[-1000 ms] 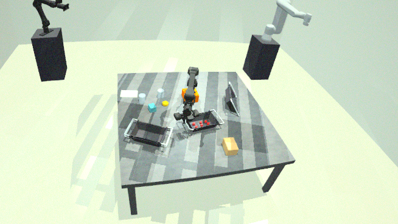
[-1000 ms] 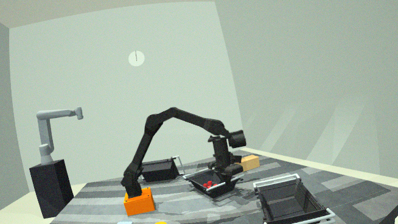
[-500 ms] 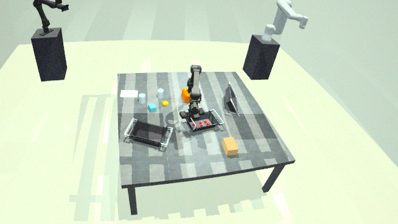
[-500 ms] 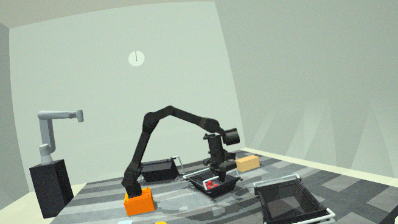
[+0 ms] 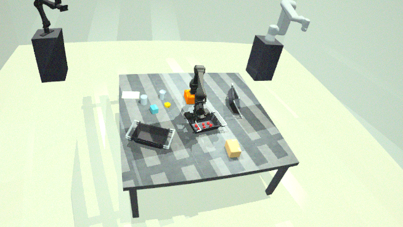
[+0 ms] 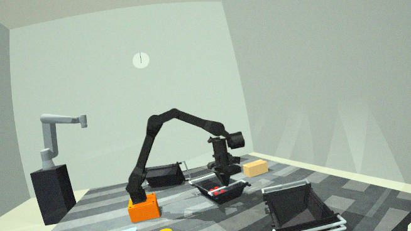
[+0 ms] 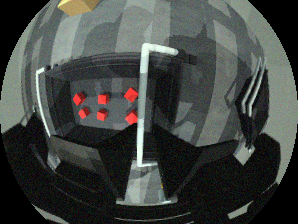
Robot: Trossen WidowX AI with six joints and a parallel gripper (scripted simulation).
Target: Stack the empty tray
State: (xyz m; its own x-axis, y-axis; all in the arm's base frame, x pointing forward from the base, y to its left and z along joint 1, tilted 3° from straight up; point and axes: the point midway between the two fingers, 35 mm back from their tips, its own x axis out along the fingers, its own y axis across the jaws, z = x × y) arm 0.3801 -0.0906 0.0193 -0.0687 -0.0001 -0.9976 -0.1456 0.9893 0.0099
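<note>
Now: the black tray 450 mm to the left of my gripper tip and 220 mm behind it. Round my gripper tip: cyan cube: 280 mm to the right, 240 mm behind, 50 mm below; then tan box: 270 mm ahead, 210 mm to the left, 40 mm below; then yellow piece: 300 mm behind, 150 mm to the right, 60 mm below.
</note>
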